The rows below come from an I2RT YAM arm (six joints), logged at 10 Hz.
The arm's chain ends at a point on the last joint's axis. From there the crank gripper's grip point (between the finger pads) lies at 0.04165 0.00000 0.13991 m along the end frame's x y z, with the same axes.
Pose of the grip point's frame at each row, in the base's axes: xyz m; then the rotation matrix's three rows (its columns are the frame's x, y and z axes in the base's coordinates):
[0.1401 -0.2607 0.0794], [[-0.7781 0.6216 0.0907], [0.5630 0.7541 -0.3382], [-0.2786 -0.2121 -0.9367]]
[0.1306 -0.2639 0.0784], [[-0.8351 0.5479 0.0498], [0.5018 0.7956 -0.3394], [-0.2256 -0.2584 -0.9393]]
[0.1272 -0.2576 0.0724], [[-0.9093 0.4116 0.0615], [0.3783 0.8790 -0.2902], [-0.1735 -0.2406 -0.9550]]
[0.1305 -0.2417 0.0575], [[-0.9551 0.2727 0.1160], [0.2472 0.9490 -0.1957], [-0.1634 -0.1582 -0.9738]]
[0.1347 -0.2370 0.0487], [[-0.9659 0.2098 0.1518], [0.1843 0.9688 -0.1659], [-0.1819 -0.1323 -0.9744]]
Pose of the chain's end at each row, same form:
[0.1598 -0.2368 0.2221], [[-0.7781 0.6216 0.0907], [0.5630 0.7541 -0.3382], [-0.2786 -0.2121 -0.9367]]
[0.1584 -0.2373 0.2192], [[-0.8351 0.5479 0.0498], [0.5018 0.7956 -0.3394], [-0.2256 -0.2584 -0.9393]]
[0.1565 -0.2328 0.2132], [[-0.9093 0.4116 0.0615], [0.3783 0.8790 -0.2902], [-0.1735 -0.2406 -0.9550]]
[0.1541 -0.2246 0.2005], [[-0.9551 0.2727 0.1160], [0.2472 0.9490 -0.1957], [-0.1634 -0.1582 -0.9738]]
[0.1537 -0.2215 0.1926], [[-0.9659 0.2098 0.1518], [0.1843 0.9688 -0.1659], [-0.1819 -0.1323 -0.9744]]

